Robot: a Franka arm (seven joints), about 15 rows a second.
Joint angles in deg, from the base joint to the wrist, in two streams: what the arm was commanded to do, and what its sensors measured. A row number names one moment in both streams.
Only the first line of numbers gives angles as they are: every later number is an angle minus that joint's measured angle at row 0.
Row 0, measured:
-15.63 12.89 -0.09 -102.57 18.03 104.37 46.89
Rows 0 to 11, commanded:
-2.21 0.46 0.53 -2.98 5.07 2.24 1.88
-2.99 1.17 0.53 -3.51 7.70 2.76 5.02
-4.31 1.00 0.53 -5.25 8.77 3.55 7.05
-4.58 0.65 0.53 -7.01 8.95 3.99 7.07
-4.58 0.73 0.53 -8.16 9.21 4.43 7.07
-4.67 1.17 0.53 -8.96 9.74 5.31 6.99
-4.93 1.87 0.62 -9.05 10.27 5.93 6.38
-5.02 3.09 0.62 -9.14 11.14 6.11 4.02
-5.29 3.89 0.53 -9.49 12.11 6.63 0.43
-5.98 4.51 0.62 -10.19 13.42 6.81 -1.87
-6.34 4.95 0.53 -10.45 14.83 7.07 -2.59
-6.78 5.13 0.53 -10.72 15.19 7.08 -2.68
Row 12, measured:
-4.83 4.66 -0.17 -9.54 12.69 6.00 0.15
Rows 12 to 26, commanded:
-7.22 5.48 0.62 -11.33 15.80 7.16 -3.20
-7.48 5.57 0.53 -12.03 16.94 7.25 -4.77
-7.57 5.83 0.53 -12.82 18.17 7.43 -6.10
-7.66 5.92 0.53 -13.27 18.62 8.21 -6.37
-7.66 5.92 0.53 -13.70 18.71 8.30 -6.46
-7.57 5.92 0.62 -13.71 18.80 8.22 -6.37
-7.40 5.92 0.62 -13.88 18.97 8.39 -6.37
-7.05 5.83 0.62 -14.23 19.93 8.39 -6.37
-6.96 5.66 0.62 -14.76 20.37 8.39 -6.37
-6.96 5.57 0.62 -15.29 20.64 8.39 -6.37
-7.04 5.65 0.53 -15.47 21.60 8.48 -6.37
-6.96 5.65 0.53 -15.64 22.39 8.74 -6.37
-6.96 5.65 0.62 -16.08 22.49 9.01 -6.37
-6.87 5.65 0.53 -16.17 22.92 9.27 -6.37
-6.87 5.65 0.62 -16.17 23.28 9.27 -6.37
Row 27, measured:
-6.52 6.48 0.20 -14.57 21.21 7.53 -4.67
